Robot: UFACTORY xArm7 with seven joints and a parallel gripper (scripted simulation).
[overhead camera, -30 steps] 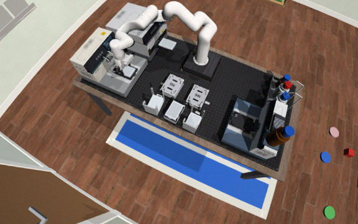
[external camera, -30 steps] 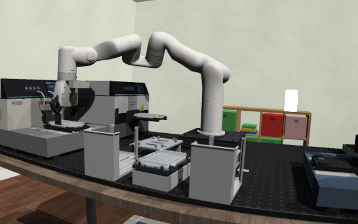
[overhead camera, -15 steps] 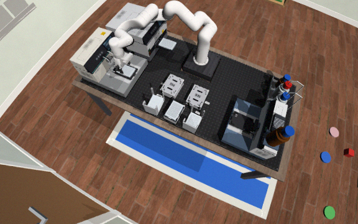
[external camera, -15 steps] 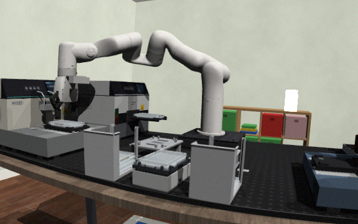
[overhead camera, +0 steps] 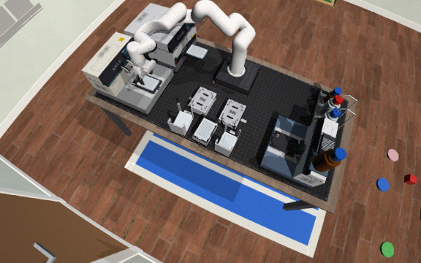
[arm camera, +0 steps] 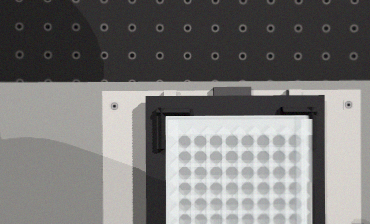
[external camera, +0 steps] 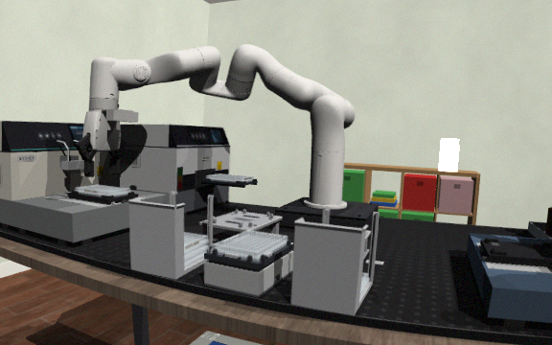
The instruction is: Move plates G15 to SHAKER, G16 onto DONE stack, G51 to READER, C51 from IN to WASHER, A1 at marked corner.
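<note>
Now: hand 50 mm above the plate C51. The rest, counted from my hand: washer (250 mm to the right, 50 mm below); washer nest (60 mm below); DONE label (50 mm ahead, 320 mm to the left, 140 mm below).
</note>
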